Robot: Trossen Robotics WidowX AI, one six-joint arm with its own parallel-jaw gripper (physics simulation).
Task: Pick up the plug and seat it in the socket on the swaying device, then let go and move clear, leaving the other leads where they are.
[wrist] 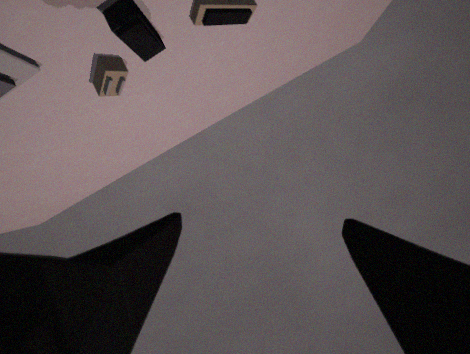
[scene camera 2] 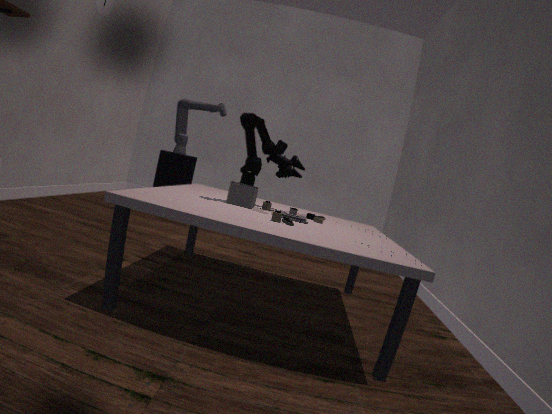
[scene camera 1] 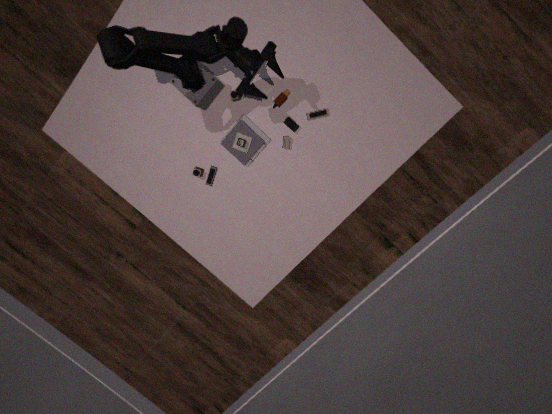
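An orange-brown plug [scene camera 1: 281, 98] with a yellow end lies on the table in scene camera 1; it does not show in the wrist view. The device is a grey square plate [scene camera 1: 246, 126] with a pale square and a small socket [scene camera 1: 242, 142] at its centre; a corner of it shows at the left edge of the wrist view. Its tilt is hard to tell. My gripper [scene camera 1: 274, 88] [scene camera 2: 302, 173] [wrist: 261, 223] is open and empty. It is raised above the table, close to the plug as seen from above, and its fingers point outward past the table edge in the wrist view.
A black block [scene camera 1: 291, 124] [wrist: 132, 30], a beige two-slot piece [scene camera 1: 287, 142] [wrist: 115, 80] and a long connector [scene camera 1: 317, 114] [wrist: 227, 16] lie beyond the device. A round-faced piece [scene camera 1: 198, 172] and another long connector [scene camera 1: 211, 176] lie on its other side. A small piece [scene camera 1: 236, 95] is near the gripper.
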